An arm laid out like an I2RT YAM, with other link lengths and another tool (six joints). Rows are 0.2 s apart.
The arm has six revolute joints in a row. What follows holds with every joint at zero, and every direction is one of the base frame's.
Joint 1 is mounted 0.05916 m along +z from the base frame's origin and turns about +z.
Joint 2 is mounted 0.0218 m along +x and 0.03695 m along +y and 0.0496 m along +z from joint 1 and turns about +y.
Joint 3 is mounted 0.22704 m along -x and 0.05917 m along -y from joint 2 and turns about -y.
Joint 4 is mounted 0.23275 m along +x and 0.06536 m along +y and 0.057 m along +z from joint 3 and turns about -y.
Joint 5 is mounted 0.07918 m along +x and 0.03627 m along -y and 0.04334 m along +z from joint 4 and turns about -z.
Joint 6 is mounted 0.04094 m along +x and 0.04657 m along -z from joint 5 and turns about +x.
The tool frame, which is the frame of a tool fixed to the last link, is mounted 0.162 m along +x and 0.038 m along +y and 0.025 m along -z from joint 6; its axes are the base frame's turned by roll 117.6, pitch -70.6 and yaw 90 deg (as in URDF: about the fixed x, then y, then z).
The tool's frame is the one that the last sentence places.
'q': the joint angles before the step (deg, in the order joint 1, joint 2, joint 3, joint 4, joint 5, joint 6). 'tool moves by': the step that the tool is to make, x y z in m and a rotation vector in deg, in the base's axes. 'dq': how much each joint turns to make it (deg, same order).
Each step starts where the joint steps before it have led.
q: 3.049 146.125 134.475 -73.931 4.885 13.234
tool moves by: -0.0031 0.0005 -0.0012 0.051 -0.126 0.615
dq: 0.064 -1.616 -3.170 1.729 -0.087 -0.548
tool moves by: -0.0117 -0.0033 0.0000 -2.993 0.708 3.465
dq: 1.050 -2.700 -4.500 1.187 2.753 -2.643
